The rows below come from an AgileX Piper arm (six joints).
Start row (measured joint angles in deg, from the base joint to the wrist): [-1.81 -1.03 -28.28 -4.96 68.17 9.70]
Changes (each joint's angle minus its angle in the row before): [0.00 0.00 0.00 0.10 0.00 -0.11]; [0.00 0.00 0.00 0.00 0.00 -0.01]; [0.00 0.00 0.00 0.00 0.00 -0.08]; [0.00 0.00 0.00 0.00 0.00 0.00]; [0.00 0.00 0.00 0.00 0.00 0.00]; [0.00 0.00 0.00 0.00 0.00 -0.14]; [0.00 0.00 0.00 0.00 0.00 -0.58]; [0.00 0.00 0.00 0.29 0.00 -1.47]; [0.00 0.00 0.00 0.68 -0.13 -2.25]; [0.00 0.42 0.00 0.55 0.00 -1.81]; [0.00 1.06 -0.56 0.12 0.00 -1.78]
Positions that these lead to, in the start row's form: [-1.81 -1.03 -28.28 -4.86 68.17 9.59]; [-1.81 -1.03 -28.28 -4.86 68.17 9.58]; [-1.81 -1.03 -28.28 -4.86 68.17 9.50]; [-1.81 -1.03 -28.28 -4.86 68.17 9.50]; [-1.81 -1.03 -28.28 -4.86 68.17 9.50]; [-1.81 -1.03 -28.28 -4.86 68.17 9.36]; [-1.81 -1.03 -28.28 -4.86 68.17 8.78]; [-1.81 -1.03 -28.28 -4.57 68.17 7.31]; [-1.81 -1.03 -28.28 -3.89 68.04 5.06]; [-1.81 -0.61 -28.28 -3.34 68.04 3.25]; [-1.81 0.45 -28.84 -3.22 68.04 1.47]
